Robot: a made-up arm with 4 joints. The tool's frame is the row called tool.
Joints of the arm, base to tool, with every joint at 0 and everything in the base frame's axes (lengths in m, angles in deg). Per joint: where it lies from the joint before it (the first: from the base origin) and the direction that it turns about. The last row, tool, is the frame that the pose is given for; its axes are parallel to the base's.
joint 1: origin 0 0 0.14 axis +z
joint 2: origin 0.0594 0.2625 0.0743 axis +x
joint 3: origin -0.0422 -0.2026 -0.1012 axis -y
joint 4: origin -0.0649 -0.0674 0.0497 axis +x
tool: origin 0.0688 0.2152 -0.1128
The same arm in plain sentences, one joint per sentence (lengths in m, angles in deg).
The arm has four revolute joints in a row. What follows holds with every joint at zero, and every direction is one of the base frame's.
The first joint lies 0.1400 m along +z from the base frame's origin and turns about +z.
The second joint lies 0.0594 m along +x and 0.2625 m along +y and 0.0743 m along +z from the first joint and turns about +x.
The third joint lies 0.0422 m along -x and 0.2026 m along -y and 0.1012 m along -z from the second joint and turns about -y.
The fourth joint lies 0.0649 m along -x and 0.0674 m along -y and 0.0497 m along +z from the third joint and turns about +x.
The tool frame, which is the frame that the pose is given for, lies 0.0688 m along +x and 0.2152 m along +y and 0.1128 m along -z from the fourth joint; its axes are parallel to the base frame's.

